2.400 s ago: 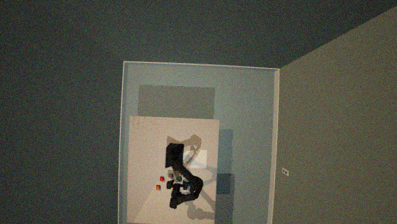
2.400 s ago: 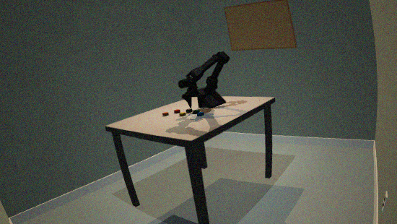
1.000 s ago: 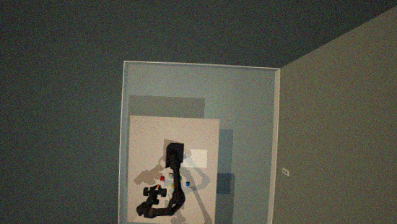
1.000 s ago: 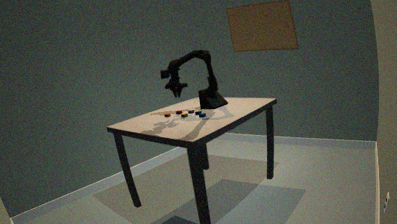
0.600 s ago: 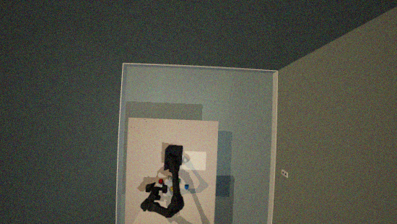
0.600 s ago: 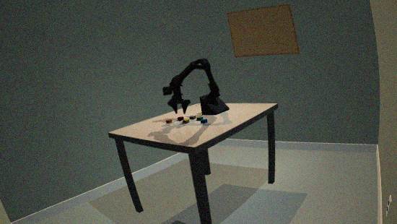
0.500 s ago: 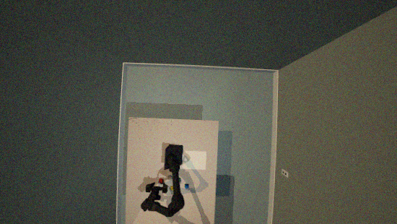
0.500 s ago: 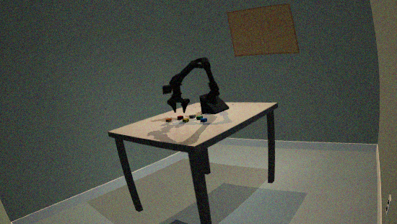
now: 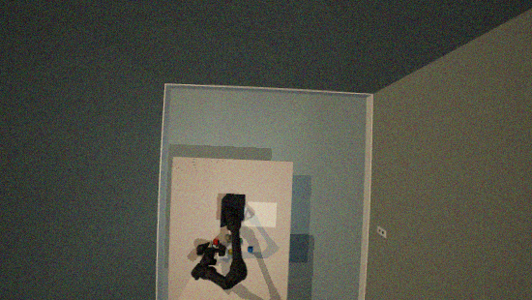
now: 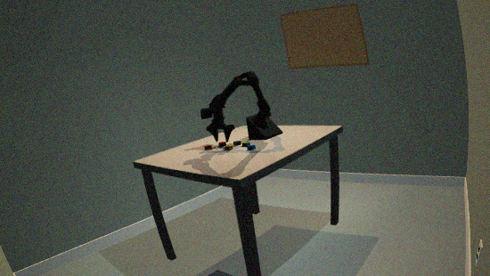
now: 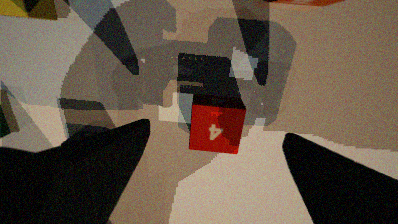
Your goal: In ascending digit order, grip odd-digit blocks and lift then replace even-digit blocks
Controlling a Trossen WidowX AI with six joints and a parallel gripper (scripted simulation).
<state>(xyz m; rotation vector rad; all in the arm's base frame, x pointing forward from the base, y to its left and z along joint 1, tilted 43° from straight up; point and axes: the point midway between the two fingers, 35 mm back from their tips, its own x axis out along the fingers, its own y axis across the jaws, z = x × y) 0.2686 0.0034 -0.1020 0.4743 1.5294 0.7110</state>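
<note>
Now: gripper tip 1 cm above the red block. The rest, counted from my gripper tip: orange block (9 cm ahead, 2 cm to the right, 1 cm below); then grey block (8 cm to the left, 5 cm behind, 1 cm below); then yellow block (13 cm to the left, 6 cm ahead, 1 cm below).
</note>
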